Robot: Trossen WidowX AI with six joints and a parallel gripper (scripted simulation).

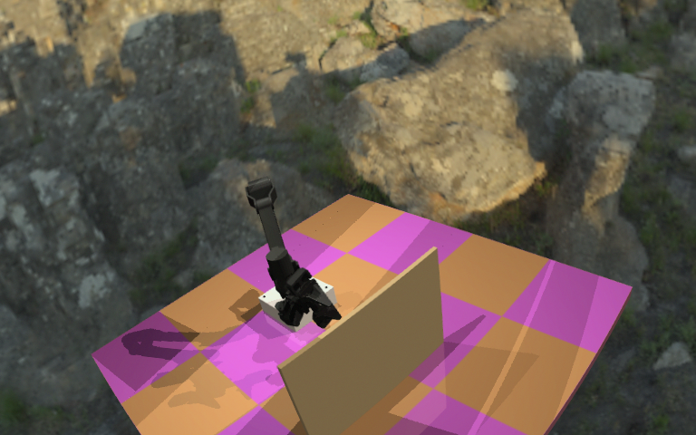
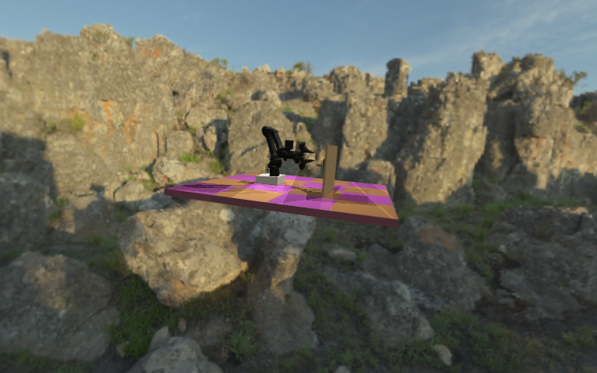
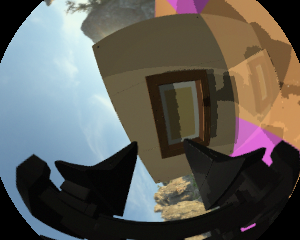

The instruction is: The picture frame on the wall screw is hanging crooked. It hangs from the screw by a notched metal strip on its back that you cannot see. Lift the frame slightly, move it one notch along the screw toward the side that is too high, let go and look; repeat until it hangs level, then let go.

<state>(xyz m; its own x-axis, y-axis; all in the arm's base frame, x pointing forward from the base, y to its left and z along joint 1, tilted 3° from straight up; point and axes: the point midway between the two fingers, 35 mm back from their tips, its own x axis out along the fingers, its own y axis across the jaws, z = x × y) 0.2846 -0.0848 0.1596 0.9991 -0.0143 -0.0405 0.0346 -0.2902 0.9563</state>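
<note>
The picture frame is 10 cm ahead of my gripper tip, 5 cm below it and 1 cm to the left of it. From my gripper tip the other things lie so: wall panel 11 cm ahead, 7 cm below, 1 cm to the right.
</note>
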